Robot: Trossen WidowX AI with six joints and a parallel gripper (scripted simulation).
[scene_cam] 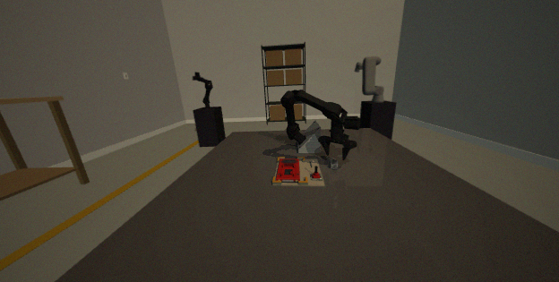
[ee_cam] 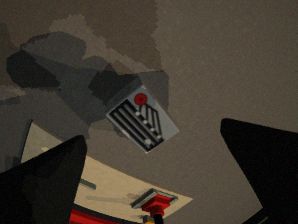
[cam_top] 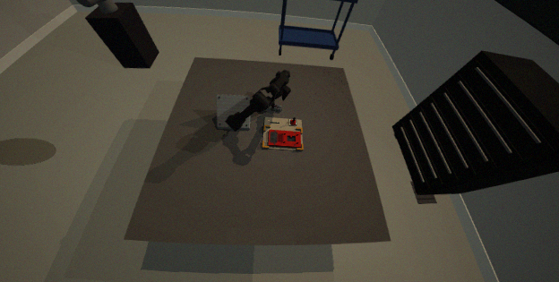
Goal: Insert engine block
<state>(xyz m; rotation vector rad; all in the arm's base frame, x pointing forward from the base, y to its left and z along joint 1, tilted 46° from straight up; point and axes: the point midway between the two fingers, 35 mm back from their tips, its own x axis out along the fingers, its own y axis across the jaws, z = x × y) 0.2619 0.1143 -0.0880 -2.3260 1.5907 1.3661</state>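
My gripper tip is 1 cm to the left of the engine block and 4 cm above it.
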